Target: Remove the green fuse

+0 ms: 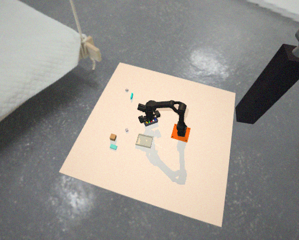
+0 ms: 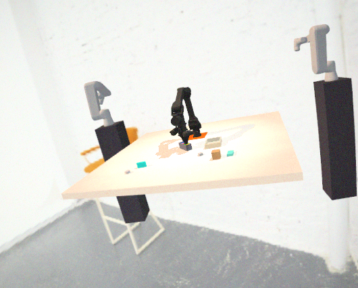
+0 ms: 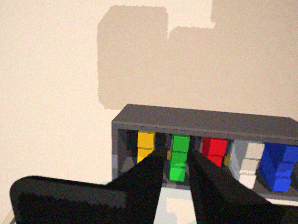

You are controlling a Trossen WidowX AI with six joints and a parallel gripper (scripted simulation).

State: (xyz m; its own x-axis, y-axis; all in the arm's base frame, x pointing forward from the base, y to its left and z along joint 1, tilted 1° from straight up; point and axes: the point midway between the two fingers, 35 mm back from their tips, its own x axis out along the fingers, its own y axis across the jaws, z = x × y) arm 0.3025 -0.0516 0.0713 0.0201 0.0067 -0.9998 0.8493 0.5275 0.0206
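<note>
Now: gripper tip 1 cm above the green fuse. The rest, counted from my gripper tip: tray (18 cm to the left, 3 cm below, 1 cm ahead); brown block (28 cm ahead, 20 cm to the left, 1 cm below).
</note>
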